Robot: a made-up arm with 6 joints.
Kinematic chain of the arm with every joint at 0, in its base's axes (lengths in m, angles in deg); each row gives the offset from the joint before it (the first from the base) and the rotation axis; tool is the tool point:
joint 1: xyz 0 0 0.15 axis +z
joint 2: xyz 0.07 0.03 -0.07 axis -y
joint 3: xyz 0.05 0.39 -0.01 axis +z
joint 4: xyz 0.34 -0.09 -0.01 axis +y
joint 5: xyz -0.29 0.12 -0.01 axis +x
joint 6: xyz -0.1 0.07 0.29 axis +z
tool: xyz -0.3 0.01 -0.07
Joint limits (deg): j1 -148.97..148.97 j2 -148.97..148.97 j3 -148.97..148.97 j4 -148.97..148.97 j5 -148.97..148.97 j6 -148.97..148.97
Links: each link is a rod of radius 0.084 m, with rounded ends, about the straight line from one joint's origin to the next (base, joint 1, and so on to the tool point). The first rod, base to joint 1, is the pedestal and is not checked.
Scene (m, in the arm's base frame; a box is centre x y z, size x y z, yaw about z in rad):
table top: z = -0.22
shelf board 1: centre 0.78 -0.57 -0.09 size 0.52 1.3 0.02 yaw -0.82
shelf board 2: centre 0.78 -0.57 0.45 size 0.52 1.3 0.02 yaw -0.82
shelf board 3: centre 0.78 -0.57 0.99 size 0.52 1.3 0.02 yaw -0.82
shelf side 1: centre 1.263 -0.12 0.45 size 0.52 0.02 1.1 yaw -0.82
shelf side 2: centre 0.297 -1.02 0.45 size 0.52 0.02 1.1 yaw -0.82
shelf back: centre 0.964 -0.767 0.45 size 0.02 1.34 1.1 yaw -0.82
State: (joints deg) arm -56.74 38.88 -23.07 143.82 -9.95 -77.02
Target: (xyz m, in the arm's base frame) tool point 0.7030 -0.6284 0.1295
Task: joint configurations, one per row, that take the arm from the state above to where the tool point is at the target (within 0.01 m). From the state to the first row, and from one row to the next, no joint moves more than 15 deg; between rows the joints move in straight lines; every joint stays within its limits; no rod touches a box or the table.
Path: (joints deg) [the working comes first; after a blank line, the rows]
Joints at the target: -51.24 6.28 -44.43 148.97 4.81 -95.58
Straight joint move there: touches shelf board 2.

1: -49.14 41.67 -32.80 139.34 -14.92 -87.80
2: -41.53 44.47 -42.52 134.86 -19.89 -98.58
3: -34.41 38.53 -54.96 135.76 -16.40 -110.12
4: -27.29 32.59 -67.39 136.65 -12.90 -121.66
5: -20.17 26.65 -79.82 137.55 -9.41 -133.20
6: -13.05 20.71 -92.26 138.45 -5.91 -144.74
7: -22.60 17.10 -80.30 141.08 -3.23 -132.45
8: -32.14 13.49 -68.34 143.71 -0.55 -120.16
9: -41.69 9.89 -56.38 146.34 2.13 -107.87
10: -51.24 6.28 -44.43 148.97 4.81 -95.58

